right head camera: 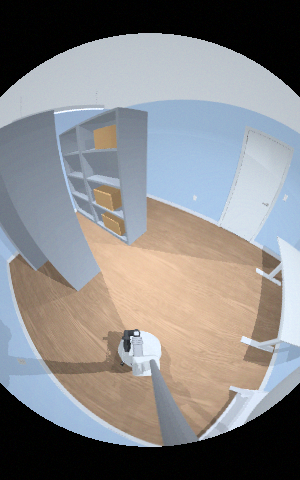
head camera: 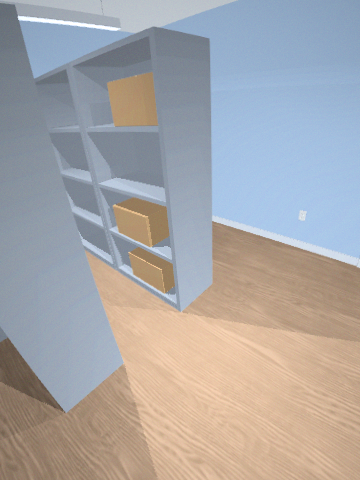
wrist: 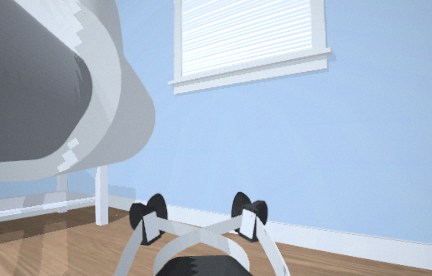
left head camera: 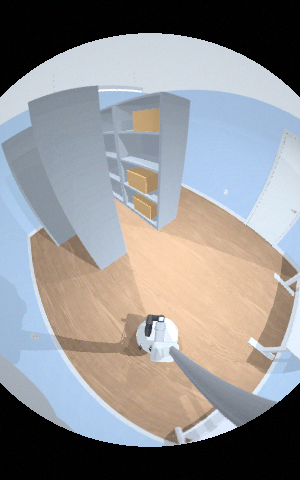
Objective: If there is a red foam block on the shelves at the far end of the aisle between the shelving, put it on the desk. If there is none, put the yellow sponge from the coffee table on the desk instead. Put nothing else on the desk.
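Places are measured from the robot's base along level axes (x ahead, y left, z up), in millimetres.
Where they show: gripper, fingertip midpoint: (right head camera: 127, 366) (wrist: 199, 208) (left head camera: 144, 350).
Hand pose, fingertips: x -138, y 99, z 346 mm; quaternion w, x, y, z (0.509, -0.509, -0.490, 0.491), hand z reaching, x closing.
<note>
After its pixels a point has its place.
My gripper (wrist: 199, 208) {x -138, y 99, z 345 mm} is open, with nothing between its fingertips. A grey shelf unit (head camera: 187, 175) {x 1643, y -19, z 1096 mm} (left head camera: 174, 165) {x 1697, y -67, z 987 mm} (right head camera: 133, 175) {x 1660, y -34, z 1049 mm} holds cardboard boxes; a nearer grey unit (head camera: 55, 260) {x 948, y 604, z 955 mm} (left head camera: 80, 175) {x 882, y 662, z 1208 mm} (right head camera: 45, 200) {x 899, y 647, z 1194 mm} stands left of it, with the aisle between them partly hidden. No red foam block shows on the visible shelf parts. Part of the white desk (right head camera: 295, 305) {x -122, y -1554, z 692 mm} shows at the right edge in the right head view. Part of the white coffee table (wrist: 101, 200) {x -1441, y -398, z 113 mm} shows in the wrist view; the yellow sponge does not show.
The nearer unit's end panel hides much of the aisle. Cardboard boxes (head camera: 135, 100) (left head camera: 142, 180) {x 1757, y 349, z 715 mm} (right head camera: 107, 198) {x 1763, y 356, z 702 mm} sit on several shelves. A white door (left head camera: 277, 190) {x 1775, y -1941, z 997 mm} (right head camera: 257, 185) {x 1650, y -2080, z 1125 mm} is on the blue wall at right. A window (wrist: 247, 35) {x -1163, y 390, z 964 mm} is above the floor ahead of the gripper.
</note>
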